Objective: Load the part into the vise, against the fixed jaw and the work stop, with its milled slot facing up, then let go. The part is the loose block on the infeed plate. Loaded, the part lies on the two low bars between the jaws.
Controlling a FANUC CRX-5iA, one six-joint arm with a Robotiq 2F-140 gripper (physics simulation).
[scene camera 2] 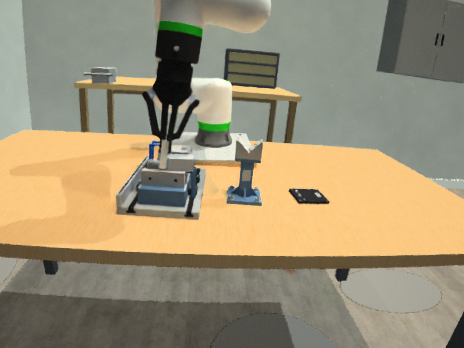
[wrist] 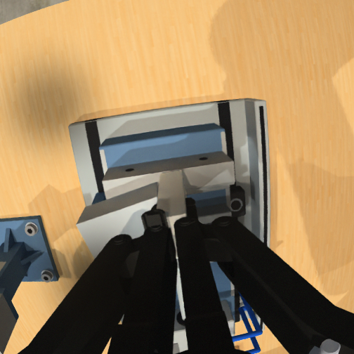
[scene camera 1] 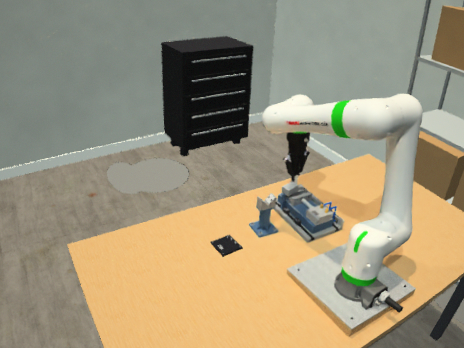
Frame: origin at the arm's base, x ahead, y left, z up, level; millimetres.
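Seen in the pictures: gripper, fingertip midpoint: [scene camera 2: 162,167] [scene camera 1: 293,186]; arm's base, origin of the base link: [scene camera 2: 213,141] [scene camera 1: 354,286].
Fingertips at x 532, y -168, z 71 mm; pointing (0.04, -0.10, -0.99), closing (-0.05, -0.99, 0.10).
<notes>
Offsets run from my fingertips to a thing's top centre. "*": to the spot under its first point.
The part, a light grey block @(16 mm back, 40 mm left, 23 mm up) [scene camera 2: 181,161] [wrist: 117,222], sits in the vise @(98 mm back, 8 mm left, 5 mm down) [scene camera 1: 309,233] [scene camera 2: 159,212] [wrist: 79,150], behind the fixed jaw [scene camera 2: 162,178] [wrist: 167,169]. In the wrist view it is turned askew to that jaw, its left end sticking out past the jaw's left end. No slot shows on its visible faces; its underside and the low bars below it are hidden. My gripper [scene camera 1: 294,179] [scene camera 2: 164,154] [wrist: 174,188] is shut and empty, fingertips pointing down into the vise beside the block's right end, touching it or very close. The work stop cannot be made out clearly.
The black infeed plate @(75 mm back, 403 mm left, 96 mm down) [scene camera 1: 226,245] [scene camera 2: 309,196] is bare. A blue stand with a V-shaped top [scene camera 1: 264,218] [scene camera 2: 246,172] [wrist: 22,252] stands between it and the vise. Blue hoses @(* 216 mm back, 15 mm right, 5 mm up) [scene camera 1: 331,207] [wrist: 250,322] rise at the vise's rear. A raised rail [wrist: 263,175] runs along the vise's right side.
</notes>
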